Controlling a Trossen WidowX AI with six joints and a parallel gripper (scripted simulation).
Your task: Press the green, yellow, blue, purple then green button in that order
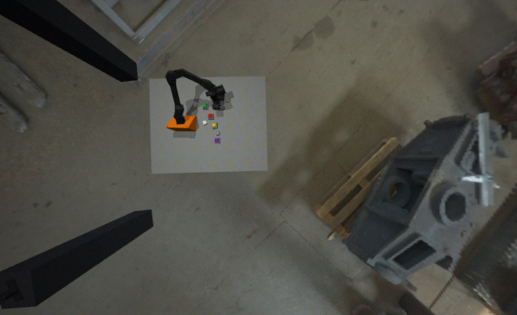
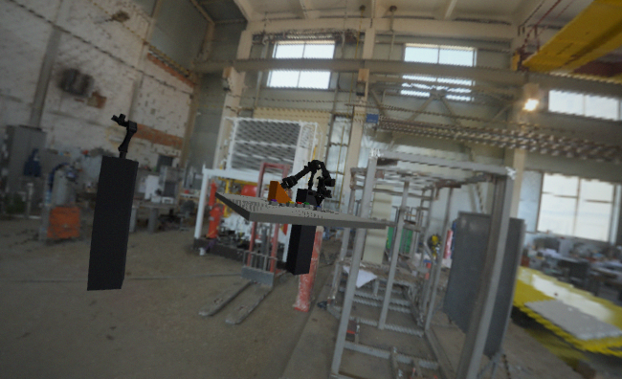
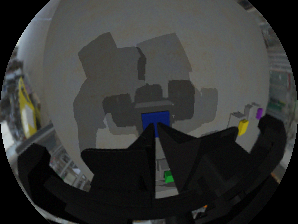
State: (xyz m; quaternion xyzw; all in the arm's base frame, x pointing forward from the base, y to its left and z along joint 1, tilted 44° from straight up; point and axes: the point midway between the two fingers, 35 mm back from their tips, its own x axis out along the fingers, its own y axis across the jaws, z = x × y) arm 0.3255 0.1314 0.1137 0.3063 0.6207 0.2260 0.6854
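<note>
Now: the blue button 1 cm below my gripper tip. The rest, counted from my gripper tip: red button (12 cm to the right, 9 cm behind); green button (13 cm behind, 2 cm to the right); yellow button (21 cm to the right, 6 cm behind).
</note>
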